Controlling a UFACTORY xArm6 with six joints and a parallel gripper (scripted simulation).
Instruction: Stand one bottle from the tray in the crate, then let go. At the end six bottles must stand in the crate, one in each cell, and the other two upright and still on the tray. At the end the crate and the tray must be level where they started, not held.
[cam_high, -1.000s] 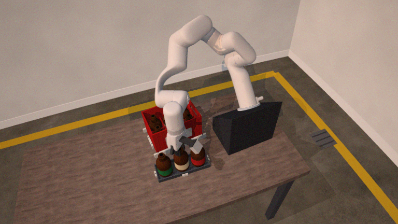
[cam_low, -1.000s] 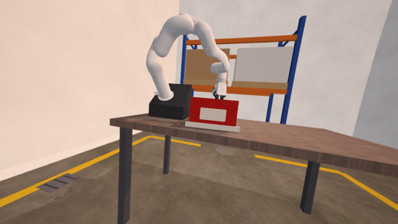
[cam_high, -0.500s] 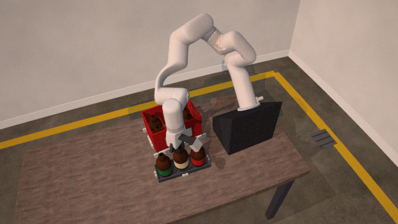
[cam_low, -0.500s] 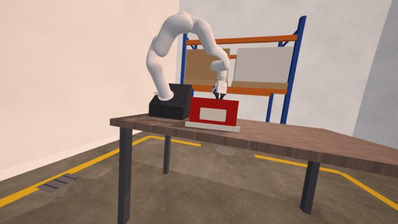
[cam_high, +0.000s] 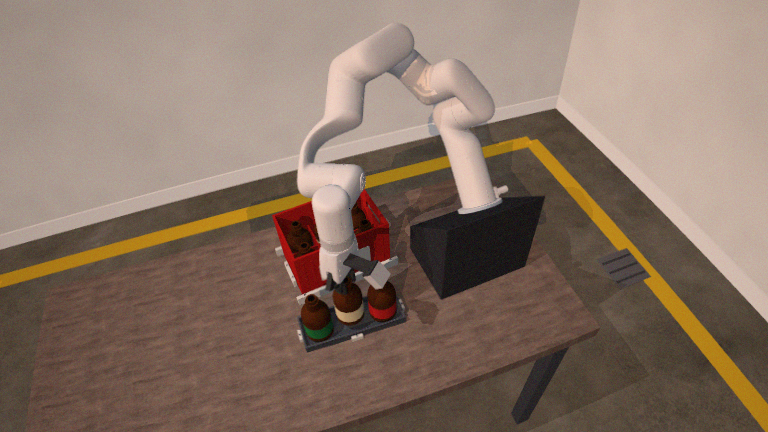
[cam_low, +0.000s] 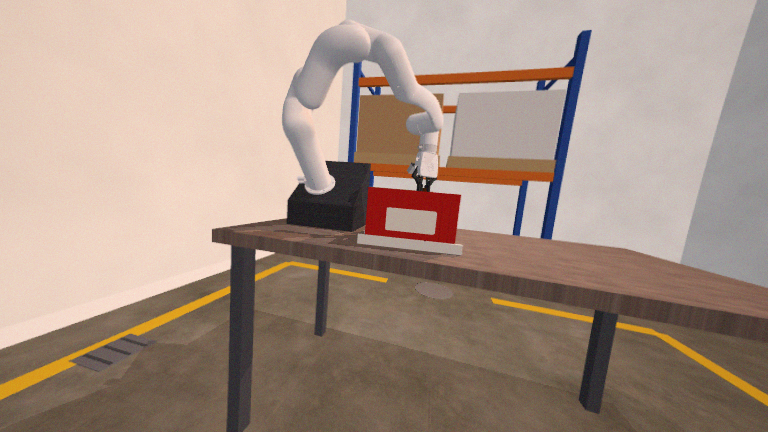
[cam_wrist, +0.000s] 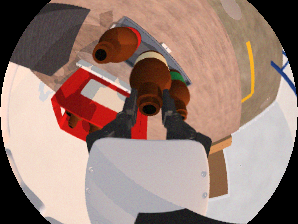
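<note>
My hand is 10 cm above the green-label bottle, 9 cm short of it and 1 cm to the left of it. Round my hand: red-labelled bottle (10 cm below, 9 cm behind, 2 cm to the left); crate (22 cm to the right, 11 cm below, 5 cm behind); grey tray (18 cm below).
</note>
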